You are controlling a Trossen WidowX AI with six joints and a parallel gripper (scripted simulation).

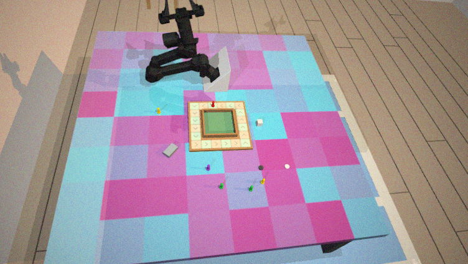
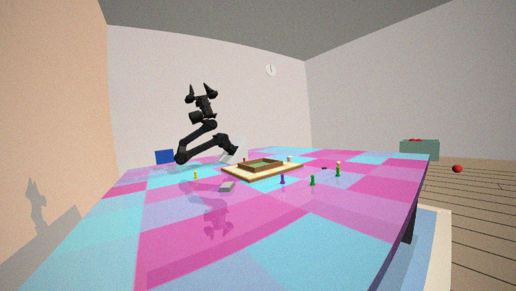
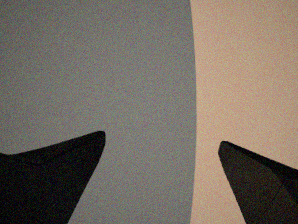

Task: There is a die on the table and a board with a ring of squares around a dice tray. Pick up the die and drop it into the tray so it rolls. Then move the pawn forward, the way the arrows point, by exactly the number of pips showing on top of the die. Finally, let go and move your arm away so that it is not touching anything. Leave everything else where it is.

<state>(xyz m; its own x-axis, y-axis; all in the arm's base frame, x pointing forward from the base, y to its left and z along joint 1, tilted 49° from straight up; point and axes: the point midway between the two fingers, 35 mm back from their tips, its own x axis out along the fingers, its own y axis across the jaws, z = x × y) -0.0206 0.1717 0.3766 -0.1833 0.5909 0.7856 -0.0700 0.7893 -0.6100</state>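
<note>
Right now the pale die is 470 mm below my gripper tip, 360 mm to the left of it and 320 mm ahead of it. The rest, counted from my gripper tip: green dice tray 470 mm below, 310 mm ahead, 160 mm to the left; then red pawn 450 mm below, 190 mm ahead, 150 mm to the left; then grey block 470 mm below, 430 mm ahead, 70 mm to the right.
</note>
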